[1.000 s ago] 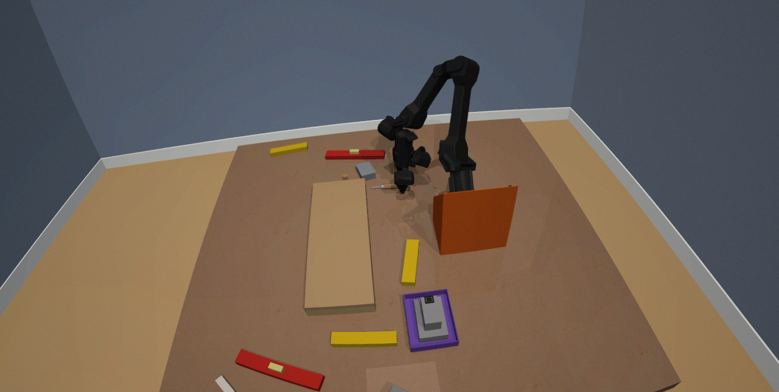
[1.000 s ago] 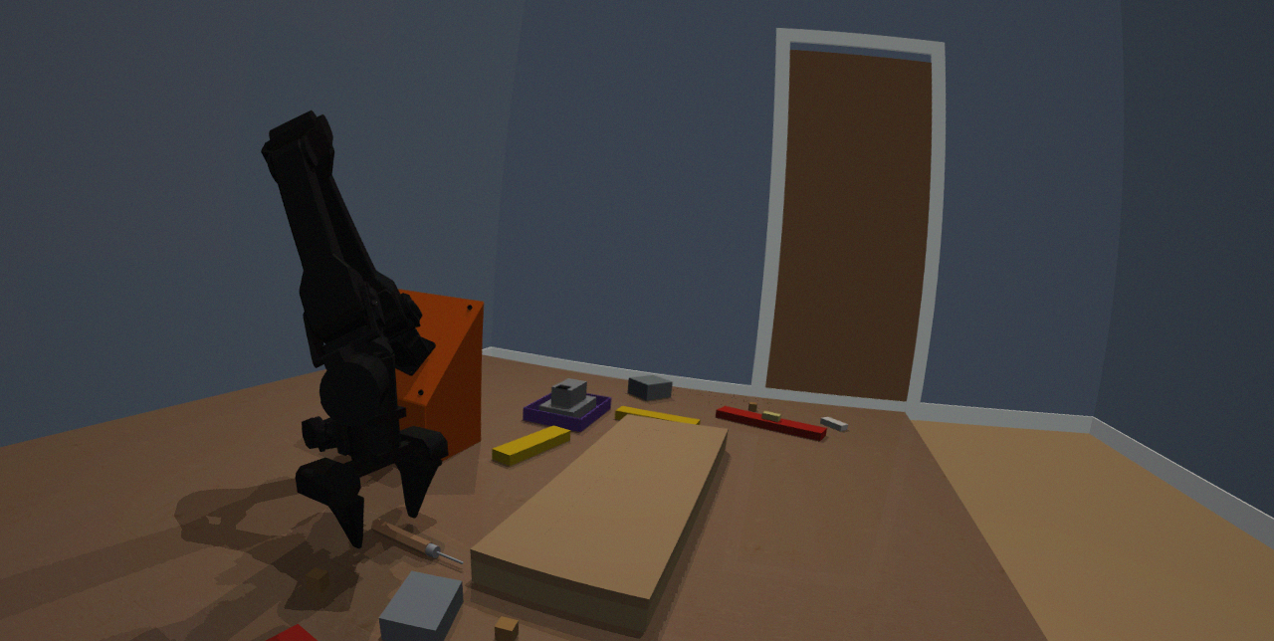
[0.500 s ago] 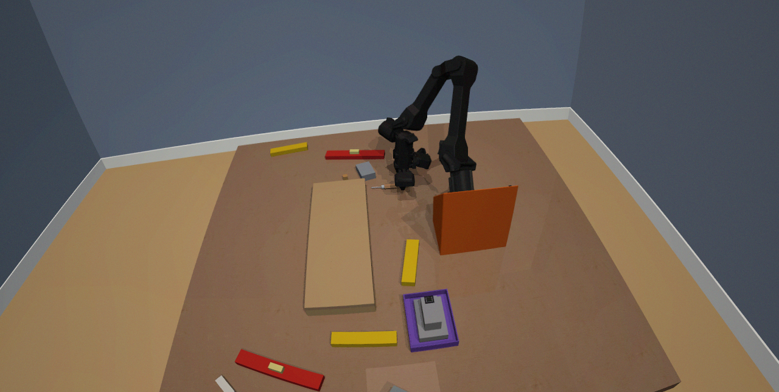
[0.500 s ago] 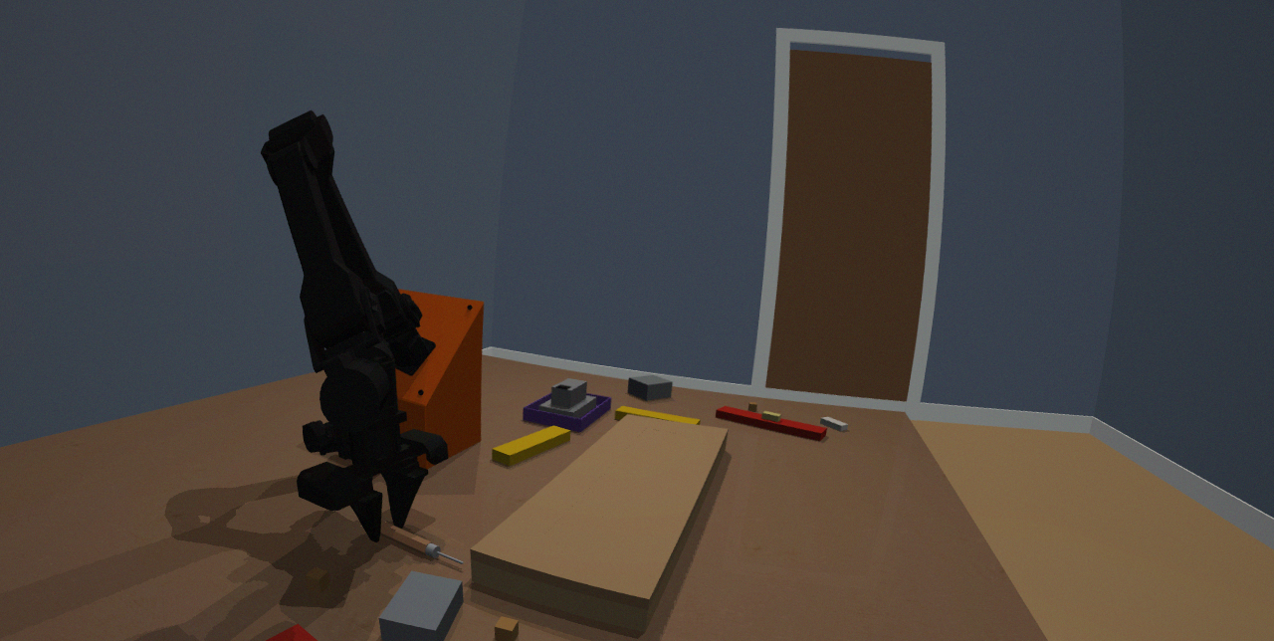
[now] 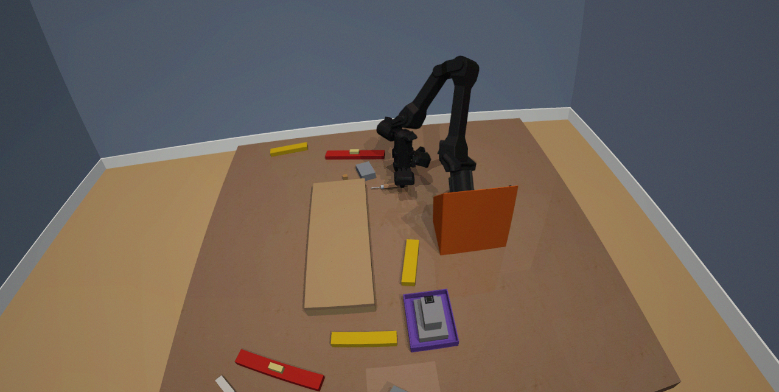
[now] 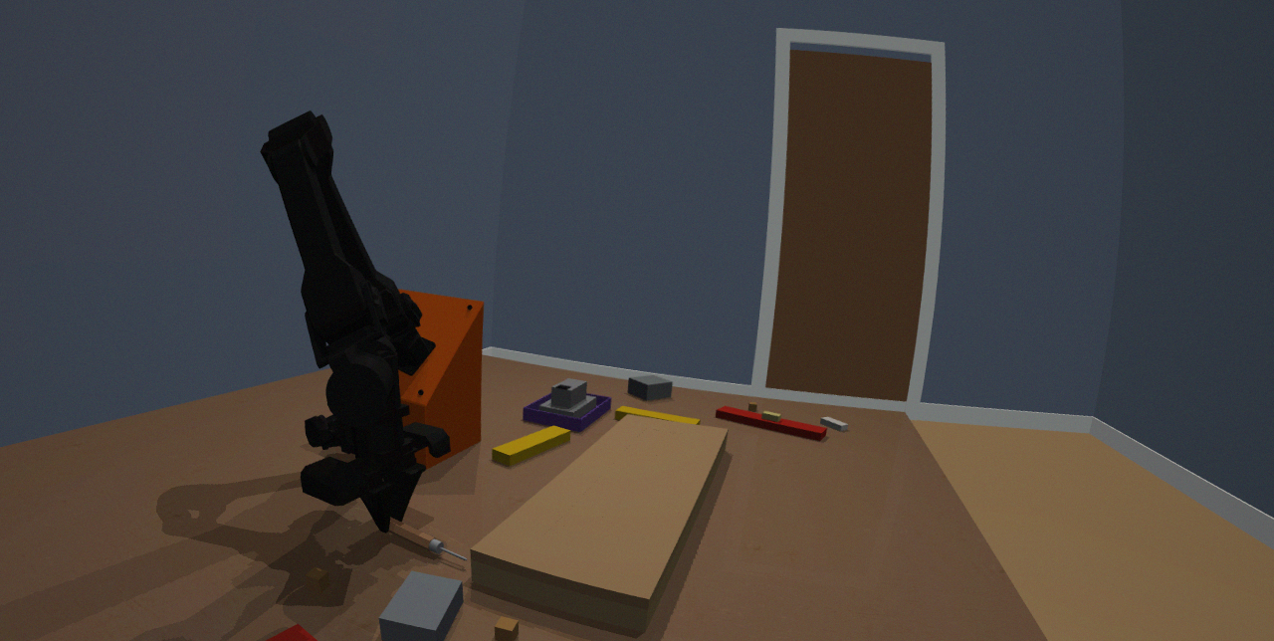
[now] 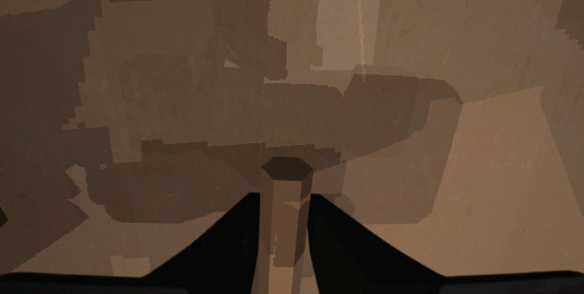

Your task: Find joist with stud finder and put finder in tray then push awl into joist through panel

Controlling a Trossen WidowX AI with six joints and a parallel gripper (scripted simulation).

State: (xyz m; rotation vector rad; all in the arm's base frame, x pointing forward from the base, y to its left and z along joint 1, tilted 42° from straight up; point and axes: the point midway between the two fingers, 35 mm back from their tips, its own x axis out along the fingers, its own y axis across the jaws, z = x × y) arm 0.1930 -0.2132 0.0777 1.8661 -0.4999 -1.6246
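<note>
My gripper tip is 60 mm short of the awl and 10 mm to the right of it. Also, from my gripper tip: purple tray: 540 mm to the left, 90 mm behind; grey stud finder: 530 mm to the left, 90 mm behind, 40 mm above; grey block: 130 mm ahead, 80 mm to the right.
</note>
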